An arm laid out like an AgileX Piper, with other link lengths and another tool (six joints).
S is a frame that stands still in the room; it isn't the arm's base.
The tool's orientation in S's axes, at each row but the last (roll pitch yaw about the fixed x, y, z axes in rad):
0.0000 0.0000 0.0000
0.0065 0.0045 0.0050
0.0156 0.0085 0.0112
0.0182 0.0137 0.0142
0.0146 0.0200 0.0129
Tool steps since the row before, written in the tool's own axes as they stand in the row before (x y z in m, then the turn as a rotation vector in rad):
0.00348 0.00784 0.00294 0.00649 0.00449 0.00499
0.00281 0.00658 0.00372 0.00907 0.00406 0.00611
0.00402 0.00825 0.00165 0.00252 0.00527 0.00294
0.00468 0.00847 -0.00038 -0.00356 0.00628 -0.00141
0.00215 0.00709 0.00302 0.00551 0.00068 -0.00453
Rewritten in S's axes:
0.00348 0.00784 0.00294 0.00649 0.00449 0.00499
0.00279 0.00657 0.00375 0.00908 0.00407 0.00610
0.00394 0.00827 0.00174 0.00249 0.00525 0.00300
0.00456 0.00854 -0.00029 -0.00367 0.00625 -0.00125
0.00212 0.00707 0.00308 0.00541 0.00082 -0.00463

